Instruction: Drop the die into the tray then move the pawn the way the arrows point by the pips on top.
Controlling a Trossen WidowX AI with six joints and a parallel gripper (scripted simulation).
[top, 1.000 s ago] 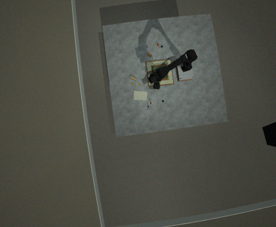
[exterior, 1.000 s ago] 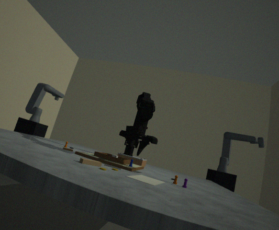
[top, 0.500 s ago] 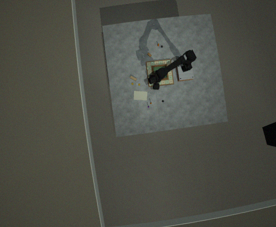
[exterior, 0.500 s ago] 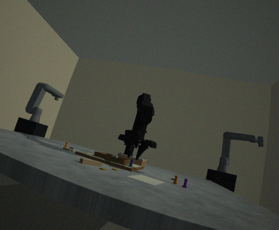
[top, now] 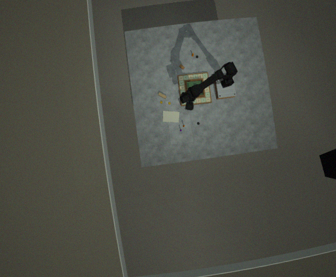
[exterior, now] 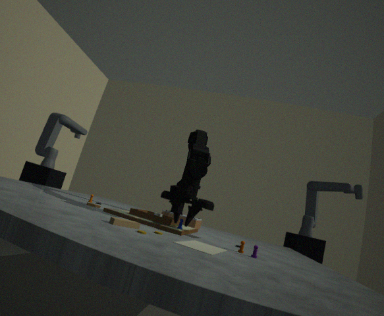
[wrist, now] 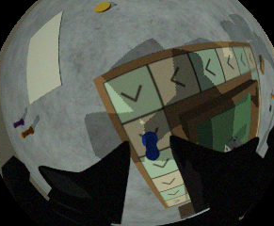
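Right now the white die is 10 cm behind my gripper tip and 10 cm to the right of it. Also, from my gripper tip: green dice tray: 9 cm behind, 10 cm to the right, 2 cm below; then blue pawn: right at my gripper tip; then cream card: 20 cm ahead, 8 cm to the left, 2 cm below.
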